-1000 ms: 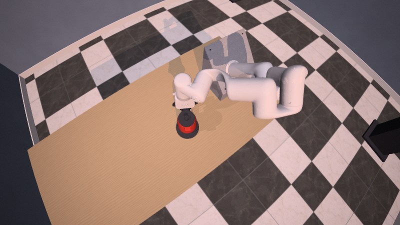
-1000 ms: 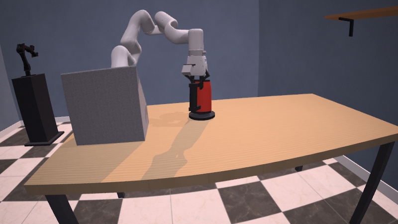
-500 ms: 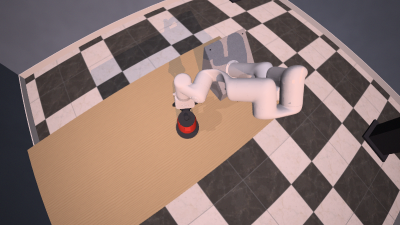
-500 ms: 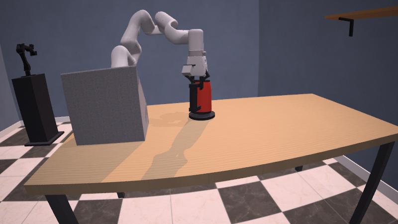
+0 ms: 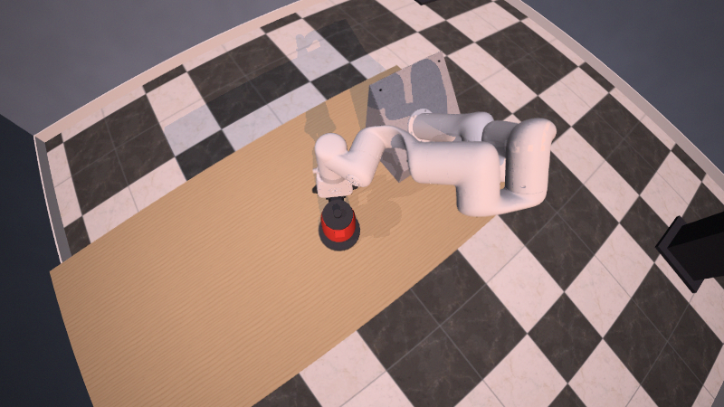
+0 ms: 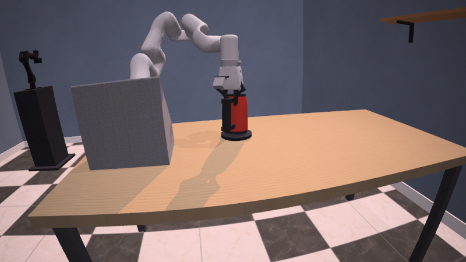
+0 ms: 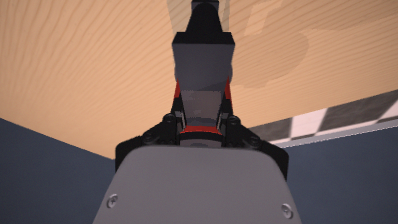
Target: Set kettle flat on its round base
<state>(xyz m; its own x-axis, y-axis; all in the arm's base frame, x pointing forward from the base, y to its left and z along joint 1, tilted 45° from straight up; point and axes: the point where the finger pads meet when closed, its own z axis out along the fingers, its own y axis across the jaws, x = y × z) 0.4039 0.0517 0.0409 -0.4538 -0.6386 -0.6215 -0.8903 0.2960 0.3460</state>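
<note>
The kettle is 10 mm ahead of my hand, 20 mm to the left of it and 60 mm below it. Round my hand: round black base (30 mm ahead, 50 mm to the left, 170 mm below).
</note>
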